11 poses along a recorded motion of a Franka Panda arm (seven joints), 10 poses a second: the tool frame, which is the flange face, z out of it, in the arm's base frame.
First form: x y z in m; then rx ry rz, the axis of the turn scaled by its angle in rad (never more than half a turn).
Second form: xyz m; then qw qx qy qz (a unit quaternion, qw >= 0). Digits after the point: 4 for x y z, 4 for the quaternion.
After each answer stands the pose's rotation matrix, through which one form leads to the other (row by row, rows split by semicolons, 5 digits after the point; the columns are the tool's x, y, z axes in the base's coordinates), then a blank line. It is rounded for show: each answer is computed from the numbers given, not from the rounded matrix.
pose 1, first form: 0.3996 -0.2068 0.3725 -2.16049 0.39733 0.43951
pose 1, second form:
0.3996 -0.2068 0.3725 0.4356 -0.8681 0.1597 0.1766
0.88665 -0.43103 -0.16754; -0.12335 -0.56959 0.81262; -0.44569 -0.69985 -0.55819

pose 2, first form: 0.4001 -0.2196 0.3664 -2.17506 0.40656 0.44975
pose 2, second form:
0.4001 -0.2196 0.3664 0.4276 -0.8708 0.1628 0.1801
0.88217 -0.43744 -0.17439; -0.12949 -0.58137 0.80327; -0.45277 -0.68604 -0.56952

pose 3, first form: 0.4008 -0.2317 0.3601 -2.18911 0.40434 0.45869
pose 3, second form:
0.4008 -0.2317 0.3601 0.4208 -0.8737 0.1614 0.1831
0.88089 -0.43607 -0.18408; -0.12792 -0.59374 0.79442; -0.45572 -0.67625 -0.57880

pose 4, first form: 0.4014 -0.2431 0.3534 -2.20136 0.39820 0.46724
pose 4, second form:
0.4014 -0.2431 0.3534 0.4152 -0.8763 0.1585 0.1860
0.88056 -0.43225 -0.19437; -0.12338 -0.60503 0.78658; -0.45760 -0.66865 -0.58610

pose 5, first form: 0.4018 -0.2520 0.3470 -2.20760 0.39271 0.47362
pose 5, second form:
0.4018 -0.2520 0.3470 0.4123 -0.8776 0.1561 0.1883
0.88035 -0.42927 -0.20176; -0.11878 -0.61134 0.78240; -0.45921 -0.66482 -0.58918

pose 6, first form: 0.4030 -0.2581 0.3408 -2.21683 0.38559 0.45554
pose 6, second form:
0.4030 -0.2581 0.3408 0.4104 -0.8805 0.1532 0.1809
0.88760 -0.41825 -0.19294; -0.12120 -0.61620 0.77821; -0.44438 -0.66736 -0.59763

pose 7, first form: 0.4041 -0.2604 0.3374 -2.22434 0.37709 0.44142
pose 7, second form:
0.4041 -0.2604 0.3374 0.4090 -0.8830 0.1497 0.1752
0.89378 -0.40767 -0.18698; -0.12100 -0.62061 0.77473; -0.43187 -0.66981 -0.60402

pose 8, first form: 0.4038 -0.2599 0.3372 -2.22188 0.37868 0.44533
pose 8, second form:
0.4038 -0.2599 0.3372 0.4096 -0.8822 0.1504 0.1768
0.89225 -0.41017 -0.18881; -0.12044 -0.61919 0.77595; -0.43518 -0.66960 -0.60187

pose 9, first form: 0.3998 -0.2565 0.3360 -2.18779 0.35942 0.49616
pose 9, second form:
0.3998 -0.2565 0.3360 0.4212 -0.8733 0.1435 0.1981
0.88037 -0.41748 -0.22508; -0.08375 -0.60393 0.79262; -0.46683 -0.67895 -0.56665

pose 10, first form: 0.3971 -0.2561 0.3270 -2.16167 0.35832 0.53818
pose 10, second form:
0.3971 -0.2561 0.3270 0.4283 -0.8657 0.1435 0.2155
0.86590 -0.43311 -0.25025; -0.06383 -0.59187 0.80350; -0.49612 -0.67978 -0.54015

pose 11, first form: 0.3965 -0.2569 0.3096 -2.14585 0.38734 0.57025
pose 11, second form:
0.3965 -0.2569 0.3096 0.4294 -0.8598 0.1552 0.2285
0.84741 -0.46314 -0.25963; -0.07065 -0.58300 0.80940; -0.52622 -0.66755 -0.52675

